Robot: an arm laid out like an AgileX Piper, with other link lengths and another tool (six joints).
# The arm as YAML. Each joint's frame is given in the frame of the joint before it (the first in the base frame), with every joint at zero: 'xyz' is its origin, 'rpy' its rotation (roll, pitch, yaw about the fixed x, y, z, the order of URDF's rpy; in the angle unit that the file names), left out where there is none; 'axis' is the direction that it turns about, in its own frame. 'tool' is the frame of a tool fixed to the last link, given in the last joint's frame.
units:
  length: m
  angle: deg
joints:
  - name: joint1
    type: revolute
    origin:
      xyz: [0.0, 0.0, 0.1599]
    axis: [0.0, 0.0, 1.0]
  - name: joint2
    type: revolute
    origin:
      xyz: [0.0, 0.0, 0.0]
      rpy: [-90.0, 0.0, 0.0]
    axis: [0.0, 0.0, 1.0]
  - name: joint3
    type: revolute
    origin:
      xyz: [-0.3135, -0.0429, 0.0]
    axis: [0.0, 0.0, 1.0]
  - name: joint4
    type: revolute
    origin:
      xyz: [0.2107, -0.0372, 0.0]
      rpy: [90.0, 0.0, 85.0]
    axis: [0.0, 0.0, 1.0]
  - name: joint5
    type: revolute
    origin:
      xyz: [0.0, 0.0, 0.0]
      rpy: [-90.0, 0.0, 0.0]
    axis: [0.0, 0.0, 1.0]
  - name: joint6
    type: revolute
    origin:
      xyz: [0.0, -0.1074, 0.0]
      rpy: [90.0, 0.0, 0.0]
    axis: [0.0, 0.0, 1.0]
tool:
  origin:
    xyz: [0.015, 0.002, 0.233]
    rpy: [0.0, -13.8, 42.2]
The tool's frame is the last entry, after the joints.
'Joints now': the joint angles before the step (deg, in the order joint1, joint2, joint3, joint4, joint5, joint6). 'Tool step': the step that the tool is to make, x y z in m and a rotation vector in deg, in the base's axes. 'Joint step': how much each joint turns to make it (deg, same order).
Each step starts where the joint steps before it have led.
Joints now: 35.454, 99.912, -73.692, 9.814, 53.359, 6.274
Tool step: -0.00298, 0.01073, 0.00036, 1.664, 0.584, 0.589
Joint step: 0.000, 0.379, 0.000, 2.349, -0.630, -1.640
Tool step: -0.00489, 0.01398, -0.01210, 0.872, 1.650, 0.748
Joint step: 0.688, 2.402, 0.001, 2.336, -1.370, -1.329
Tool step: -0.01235, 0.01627, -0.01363, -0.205, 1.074, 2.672
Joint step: 2.573, 2.348, -0.001, 0.926, -1.247, -0.829
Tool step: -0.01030, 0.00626, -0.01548, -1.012, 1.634, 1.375
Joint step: 1.469, 2.399, 0.000, 0.412, -0.467, -0.219
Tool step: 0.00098, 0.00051, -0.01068, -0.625, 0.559, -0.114
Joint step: 0.092, 1.665, 0.002, 0.002, -0.869, -0.002
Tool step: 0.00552, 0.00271, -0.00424, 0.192, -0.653, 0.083
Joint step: -0.001, 0.764, -0.002, 0.000, -1.350, -0.418
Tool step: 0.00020, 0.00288, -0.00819, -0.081, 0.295, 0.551
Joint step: 0.131, 1.358, -0.002, 0.549, -0.919, -0.969
